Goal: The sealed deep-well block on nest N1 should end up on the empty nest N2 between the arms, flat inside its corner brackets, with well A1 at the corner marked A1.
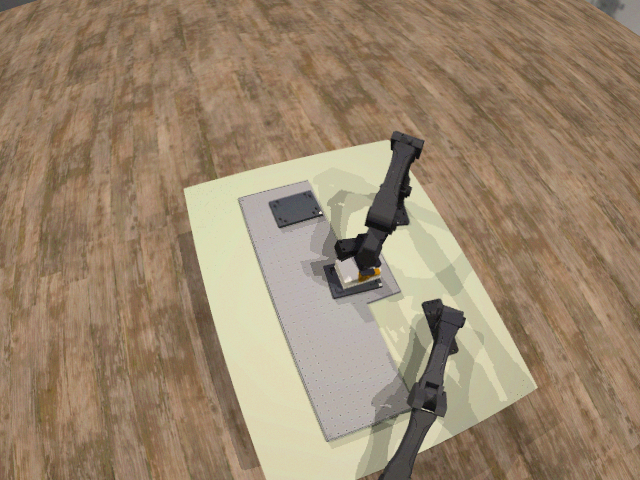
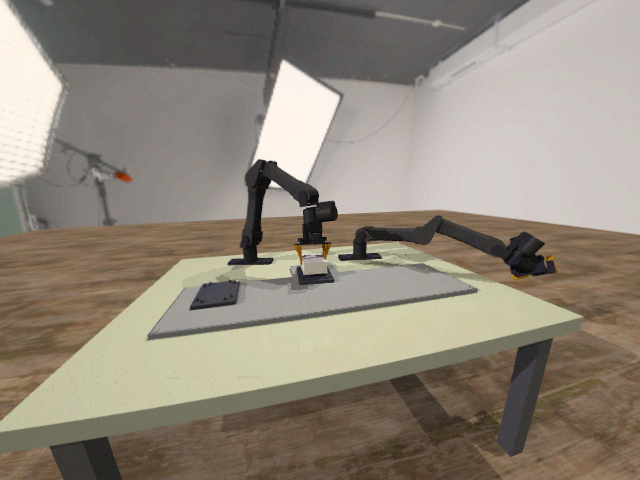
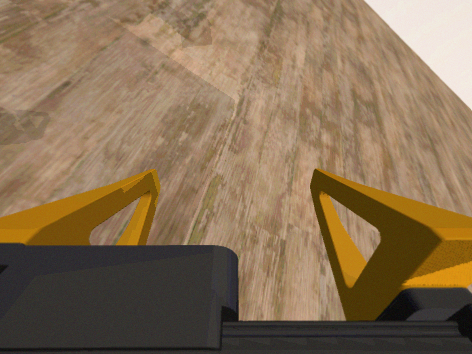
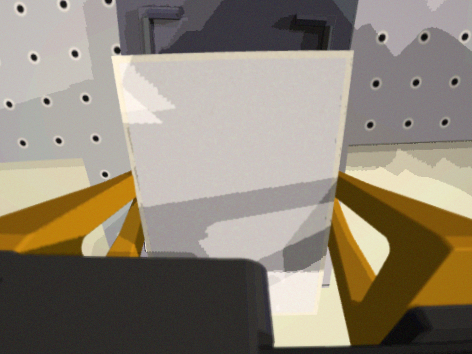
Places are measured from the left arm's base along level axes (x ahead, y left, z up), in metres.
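Pixels of known places: left gripper, between the fingertips: (image 2: 541, 272) (image 3: 235, 177); right gripper, between the fingertips: (image 1: 355, 270) (image 2: 313, 264) (image 4: 235, 175); left arm's base, origin of its link: (image 1: 439, 327) (image 2: 359, 257); right arm's base, origin of its link: (image 2: 251, 262).
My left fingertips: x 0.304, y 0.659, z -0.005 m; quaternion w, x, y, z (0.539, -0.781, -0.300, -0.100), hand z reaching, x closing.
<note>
Ahead of a thing's pixels: the offset from my left fingertips to its top centre. Level surfaces: height alone.
The sealed deep-well block {0.079 m back, 0.896 m right, 0.085 m up} (image 1: 348, 273) (image 2: 314, 266) (image 4: 234, 140) is a pale box with a flat white seal on top. My right gripper (image 1: 358, 275) (image 2: 312, 259) (image 4: 235, 175) is shut on its two long sides from above. The block is at the dark nest {0.065 m back, 0.893 m right, 0.035 m up} (image 1: 332, 287) (image 2: 304, 280) (image 4: 234, 28) between the two arm bases, and two corner brackets show past its far edge. I cannot tell whether it rests flat inside them. My left gripper (image 2: 534, 271) (image 3: 235, 177) is open and empty, stretched out beyond the table edge over the wooden floor.
A second dark nest {0.068 m ahead, 1.202 m right, 0.039 m up} (image 1: 296, 208) (image 2: 215, 294) lies empty at the far end of the grey perforated board {0.018 m up} (image 1: 328, 343) (image 2: 366, 290). The board lies on the pale green table {0.005 m up} (image 1: 223, 267) (image 2: 270, 352).
</note>
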